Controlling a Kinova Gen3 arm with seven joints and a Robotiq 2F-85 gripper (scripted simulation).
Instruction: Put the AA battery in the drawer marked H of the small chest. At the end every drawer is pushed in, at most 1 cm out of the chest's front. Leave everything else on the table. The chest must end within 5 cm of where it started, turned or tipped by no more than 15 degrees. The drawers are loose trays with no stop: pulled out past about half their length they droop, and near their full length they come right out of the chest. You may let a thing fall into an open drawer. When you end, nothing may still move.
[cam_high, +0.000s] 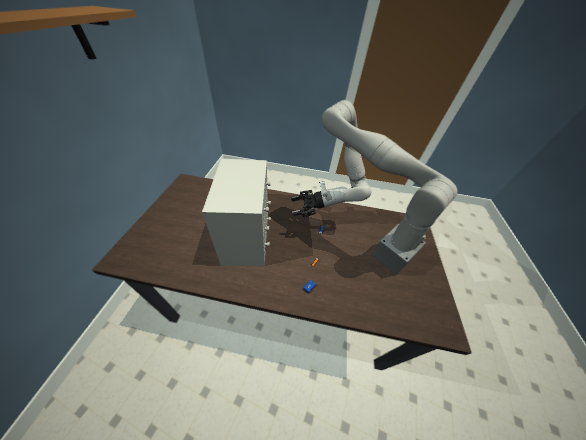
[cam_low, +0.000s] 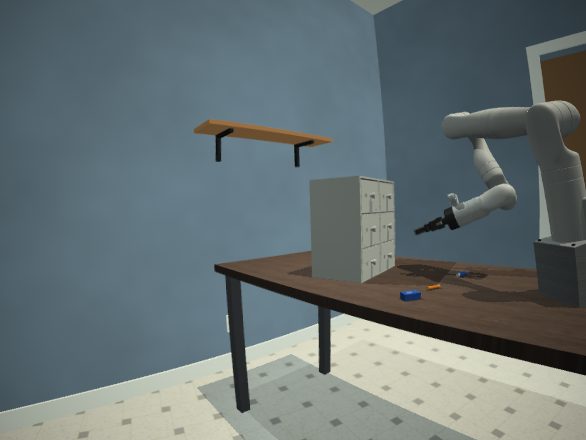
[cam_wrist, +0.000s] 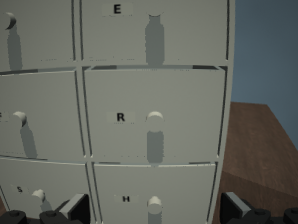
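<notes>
The drawer marked H is 200 mm ahead of my hand, 40 mm to the left of it and 120 mm below it. Also, from my hand: blue block (130 mm behind, 300 mm to the left, 140 mm below); then orange AA battery (140 mm behind, 190 mm to the left, 140 mm below).
</notes>
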